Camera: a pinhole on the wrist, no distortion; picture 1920 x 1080 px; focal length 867.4 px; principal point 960.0 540.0 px. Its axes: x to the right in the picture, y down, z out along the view. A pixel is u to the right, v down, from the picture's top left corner.
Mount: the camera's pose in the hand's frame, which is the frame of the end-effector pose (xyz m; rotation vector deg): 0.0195 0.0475 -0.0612 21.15 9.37 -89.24
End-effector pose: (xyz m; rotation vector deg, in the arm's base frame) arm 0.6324 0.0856 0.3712 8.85 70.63 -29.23
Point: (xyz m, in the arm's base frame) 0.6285 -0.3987 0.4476
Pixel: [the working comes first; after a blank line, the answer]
In the camera's frame: 0.3705 0.0954 0.4061

1751 744
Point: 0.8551 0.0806 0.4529
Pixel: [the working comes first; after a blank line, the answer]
In the camera's frame: -0.1282 -0.0061 0.2573

528 520
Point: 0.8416 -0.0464 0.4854
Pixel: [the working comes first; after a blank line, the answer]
In the camera's frame: -0.0283 0.0066 0.3423

888 557
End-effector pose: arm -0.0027 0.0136 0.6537 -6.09 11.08 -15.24
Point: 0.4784 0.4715 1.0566
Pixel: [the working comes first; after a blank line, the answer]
In the camera's frame: -0.6254 0.3012 0.3663

outside the picture
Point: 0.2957 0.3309 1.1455
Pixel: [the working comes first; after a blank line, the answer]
In the camera's frame: -0.4594 0.1622 0.4854

139 830
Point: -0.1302 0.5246 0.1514
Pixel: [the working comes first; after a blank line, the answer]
In the camera's frame: -0.3142 -0.2546 -0.5208

behind the camera
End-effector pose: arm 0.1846 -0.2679 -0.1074 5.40 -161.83 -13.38
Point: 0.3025 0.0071 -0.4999
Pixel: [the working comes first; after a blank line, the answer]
In the camera's frame: -0.2922 -0.2184 0.3919

313 57
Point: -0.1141 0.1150 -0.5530
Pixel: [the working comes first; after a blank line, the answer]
In the camera's frame: -0.4577 0.1709 0.4870

145 844
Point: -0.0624 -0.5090 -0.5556
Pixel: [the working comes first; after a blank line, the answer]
In the camera's frame: 0.1598 0.1801 0.5906

1195 805
